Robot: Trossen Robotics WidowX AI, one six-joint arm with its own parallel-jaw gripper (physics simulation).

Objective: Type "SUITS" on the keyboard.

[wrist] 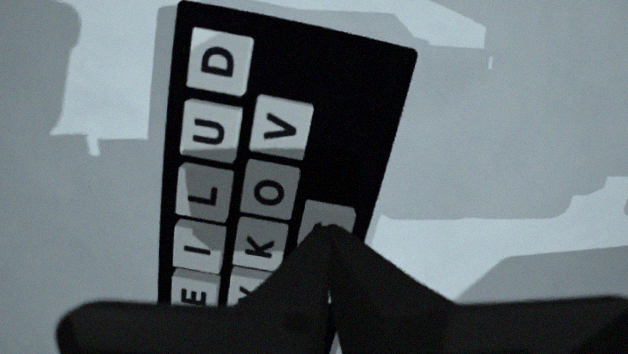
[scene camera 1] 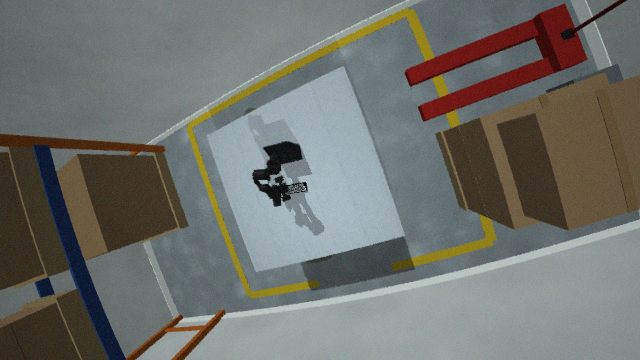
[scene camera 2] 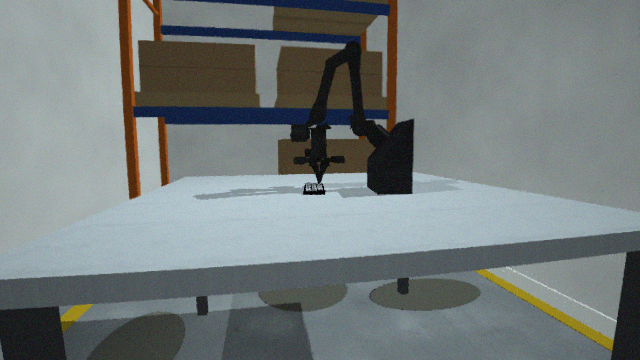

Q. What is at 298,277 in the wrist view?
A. My gripper.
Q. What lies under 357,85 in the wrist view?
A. A black keyboard.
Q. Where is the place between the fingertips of my gripper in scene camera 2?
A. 319,183
